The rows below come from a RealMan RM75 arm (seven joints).
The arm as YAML. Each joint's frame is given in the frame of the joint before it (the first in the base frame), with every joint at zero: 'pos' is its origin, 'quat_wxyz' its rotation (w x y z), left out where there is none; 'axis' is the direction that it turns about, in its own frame. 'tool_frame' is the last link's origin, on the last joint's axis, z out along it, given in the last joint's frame.
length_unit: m
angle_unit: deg
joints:
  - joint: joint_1
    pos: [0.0, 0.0, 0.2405]
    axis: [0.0, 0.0, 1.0]
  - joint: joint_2
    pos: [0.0, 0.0, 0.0]
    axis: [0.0, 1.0, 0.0]
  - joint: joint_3
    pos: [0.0, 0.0, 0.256]
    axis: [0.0, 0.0, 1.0]
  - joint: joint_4
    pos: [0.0, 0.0, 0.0]
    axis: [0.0, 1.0, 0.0]
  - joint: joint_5
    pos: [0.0, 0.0, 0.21]
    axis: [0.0, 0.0, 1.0]
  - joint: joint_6
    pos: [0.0, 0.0, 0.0]
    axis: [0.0, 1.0, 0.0]
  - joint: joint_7
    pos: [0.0, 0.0, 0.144]
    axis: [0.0, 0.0, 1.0]
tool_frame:
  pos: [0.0, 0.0, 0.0]
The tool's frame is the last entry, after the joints.
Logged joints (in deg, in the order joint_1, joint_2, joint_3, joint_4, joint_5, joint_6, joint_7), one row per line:
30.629, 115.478, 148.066, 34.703, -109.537, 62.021, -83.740
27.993, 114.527, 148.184, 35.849, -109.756, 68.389, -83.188
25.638, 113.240, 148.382, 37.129, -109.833, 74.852, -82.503
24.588, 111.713, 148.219, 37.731, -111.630, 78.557, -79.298
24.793, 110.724, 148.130, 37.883, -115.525, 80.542, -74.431
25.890, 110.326, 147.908, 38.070, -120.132, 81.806, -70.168
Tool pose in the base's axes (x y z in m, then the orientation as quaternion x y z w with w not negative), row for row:
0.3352, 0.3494, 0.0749, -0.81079, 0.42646, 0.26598, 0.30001
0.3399, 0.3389, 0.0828, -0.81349, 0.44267, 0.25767, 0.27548
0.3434, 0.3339, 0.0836, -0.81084, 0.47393, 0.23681, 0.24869
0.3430, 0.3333, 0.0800, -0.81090, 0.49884, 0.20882, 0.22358
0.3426, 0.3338, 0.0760, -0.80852, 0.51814, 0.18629, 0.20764
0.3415, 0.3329, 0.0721, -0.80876, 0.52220, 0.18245, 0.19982
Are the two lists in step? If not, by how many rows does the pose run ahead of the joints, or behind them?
The pose runs 2 rows ahead of the joints: the pose in row i belongs to the joints in row i + 2.
